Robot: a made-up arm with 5 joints.
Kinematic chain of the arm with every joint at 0, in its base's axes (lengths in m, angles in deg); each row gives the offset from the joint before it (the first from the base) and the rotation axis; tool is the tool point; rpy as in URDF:
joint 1: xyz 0 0 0.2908 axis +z
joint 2: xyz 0 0 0 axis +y
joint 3: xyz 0.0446 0 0.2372 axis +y
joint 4: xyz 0.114 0 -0.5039 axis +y
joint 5: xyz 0.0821 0 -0.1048 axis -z
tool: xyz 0 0 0 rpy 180 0 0
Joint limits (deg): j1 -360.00..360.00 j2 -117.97..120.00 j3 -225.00..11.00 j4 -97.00..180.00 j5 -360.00..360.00
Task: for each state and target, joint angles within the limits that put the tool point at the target. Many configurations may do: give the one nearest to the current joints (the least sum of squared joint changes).
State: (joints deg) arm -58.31 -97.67 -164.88 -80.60 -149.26
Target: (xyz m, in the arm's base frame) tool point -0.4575 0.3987 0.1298
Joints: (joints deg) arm -41.07 -78.30 -198.17 -97.00 -149.26
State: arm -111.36 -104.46 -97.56 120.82 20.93
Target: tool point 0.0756 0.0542 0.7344
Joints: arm -144.36 -104.35 -59.86 137.51 20.93
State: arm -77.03 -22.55 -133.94 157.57 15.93
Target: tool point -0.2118 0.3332 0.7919
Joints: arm -57.56 -59.70 -148.15 177.70 15.93
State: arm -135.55 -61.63 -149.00 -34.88 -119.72
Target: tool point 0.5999 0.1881 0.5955
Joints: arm -162.59 -49.66 -178.88 -83.16 -119.72
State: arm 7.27 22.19 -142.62 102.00 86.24
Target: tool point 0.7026 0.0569 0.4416
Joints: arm 4.63 33.52 -122.73 113.68 86.24
